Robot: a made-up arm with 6 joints.
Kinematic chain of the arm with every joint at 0, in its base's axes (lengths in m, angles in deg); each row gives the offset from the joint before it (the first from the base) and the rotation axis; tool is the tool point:
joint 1: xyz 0 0 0.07 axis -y
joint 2: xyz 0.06 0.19 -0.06 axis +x
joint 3: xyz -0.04 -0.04 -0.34 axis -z
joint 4: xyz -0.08 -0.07 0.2 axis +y
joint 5: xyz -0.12 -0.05 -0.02 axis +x
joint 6: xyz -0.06 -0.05 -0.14 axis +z
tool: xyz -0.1 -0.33 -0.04
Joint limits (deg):
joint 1: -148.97..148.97
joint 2: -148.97..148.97
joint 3: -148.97..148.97
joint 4: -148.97..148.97
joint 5: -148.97..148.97
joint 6: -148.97..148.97
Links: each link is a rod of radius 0.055 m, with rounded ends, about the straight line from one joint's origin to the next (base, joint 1, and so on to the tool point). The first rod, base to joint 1, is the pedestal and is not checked.
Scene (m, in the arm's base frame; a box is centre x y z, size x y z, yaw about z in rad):
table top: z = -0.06
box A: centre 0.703 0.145 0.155 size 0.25 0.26 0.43 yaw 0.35
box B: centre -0.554 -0.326 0 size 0.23 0.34 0.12 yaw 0.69
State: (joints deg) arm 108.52 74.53 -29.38 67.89 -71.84 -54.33
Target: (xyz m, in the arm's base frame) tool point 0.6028 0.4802 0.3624
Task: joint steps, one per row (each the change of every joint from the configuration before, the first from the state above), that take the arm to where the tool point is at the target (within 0.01 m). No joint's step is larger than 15 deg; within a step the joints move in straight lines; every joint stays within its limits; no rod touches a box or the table.
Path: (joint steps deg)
1: 7.68 11.17 -14.90 -14.02 -3.67 10.42
2: 7.68 11.18 -14.90 -14.03 -3.68 10.41
3: -0.07 9.28 3.45 -2.84 7.04 -10.40
4: -0.07 9.27 3.46 -2.85 7.04 -10.41
5: -0.08 9.28 3.45 -2.85 7.04 -10.40

